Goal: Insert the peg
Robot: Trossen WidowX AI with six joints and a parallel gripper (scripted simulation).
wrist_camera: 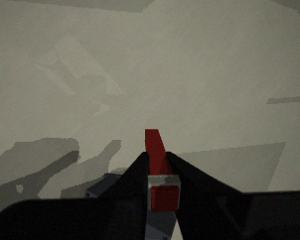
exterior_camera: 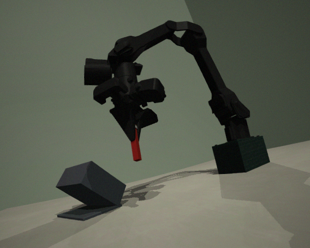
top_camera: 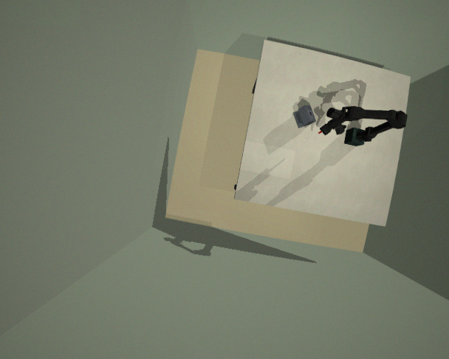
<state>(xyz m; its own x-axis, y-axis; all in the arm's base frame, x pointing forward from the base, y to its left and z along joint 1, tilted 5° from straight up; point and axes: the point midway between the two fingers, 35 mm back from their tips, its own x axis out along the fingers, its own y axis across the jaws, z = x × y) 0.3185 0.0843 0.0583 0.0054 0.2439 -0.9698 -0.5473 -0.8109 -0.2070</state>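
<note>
The grey sloped panel block lies 12 cm ahead of my gripper tip, 10 cm to the right of it and 8 cm below it. The rest, counted from my gripper tip: red peg (2 cm above); flat grey plate (13 cm ahead, 8 cm to the right, 13 cm below).
</note>
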